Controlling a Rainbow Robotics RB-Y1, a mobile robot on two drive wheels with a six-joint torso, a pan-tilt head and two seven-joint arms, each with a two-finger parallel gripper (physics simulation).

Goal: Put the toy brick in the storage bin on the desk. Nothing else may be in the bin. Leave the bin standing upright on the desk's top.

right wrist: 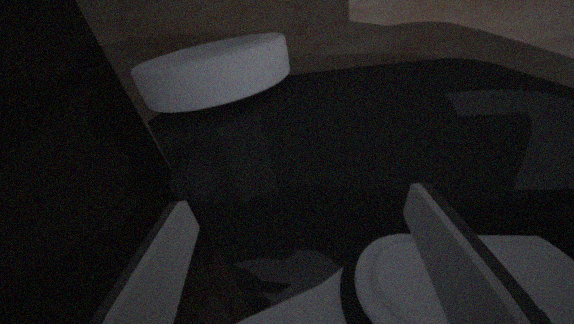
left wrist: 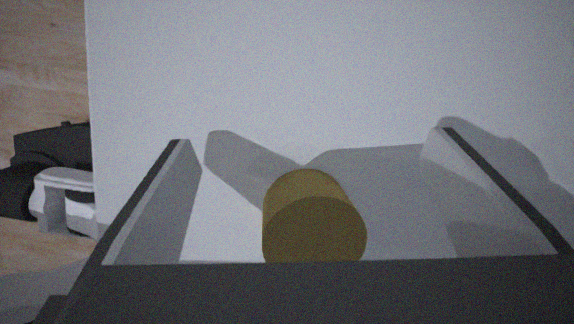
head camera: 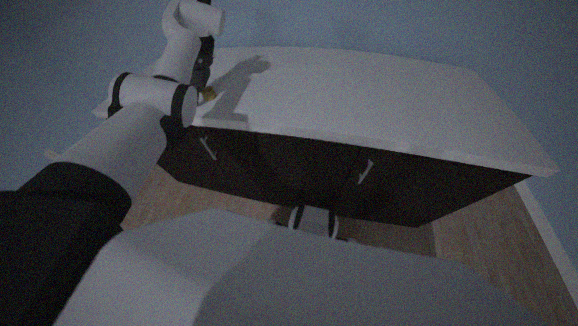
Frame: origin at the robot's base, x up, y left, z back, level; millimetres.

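Where they show: left gripper, fingertip midpoint: (left wrist: pixel 308 149) (head camera: pixel 199 94); right gripper, fingertip midpoint: (right wrist: pixel 297 207).
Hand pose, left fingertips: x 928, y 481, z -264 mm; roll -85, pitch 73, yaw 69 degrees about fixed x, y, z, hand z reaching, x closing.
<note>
Each offset is from my left fingertips to the top centre of the thing. "pt": to the spot under its first point. Level surfaces: height alone.
A yellow cylinder @(dx +15, dy -37, dz -10 mm) (head camera: pixel 207 94) (left wrist: pixel 315 230) stands on the white desk @(dx -18 mm) (head camera: pixel 350 90) (left wrist: pixel 350 60), near the left end of its top in the head view. I cannot tell whether it is the toy brick. My left gripper (left wrist: pixel 308 149) is open, pointing down over the desk. In the left wrist view the cylinder shows between its fingers, closer to the dark palm edge, which hides its lower part; neither finger touches it. My right gripper (right wrist: pixel 297 207) is open and empty, low beside the dark desk front. No storage bin shows in these views.
The desk's dark front has two pale handles (head camera: pixel 207 148) @(pt dx -165, dy -613, dz +83 mm) (head camera: pixel 366 171). Wooden floor @(dx -928 mm) (head camera: pixel 490 240) (left wrist: pixel 45 90) lies around it. A white rounded block (right wrist: pixel 215 75) shows in the right wrist view. A black part (left wrist: pixel 52 145) shows beside the desk edge in the left wrist view.
</note>
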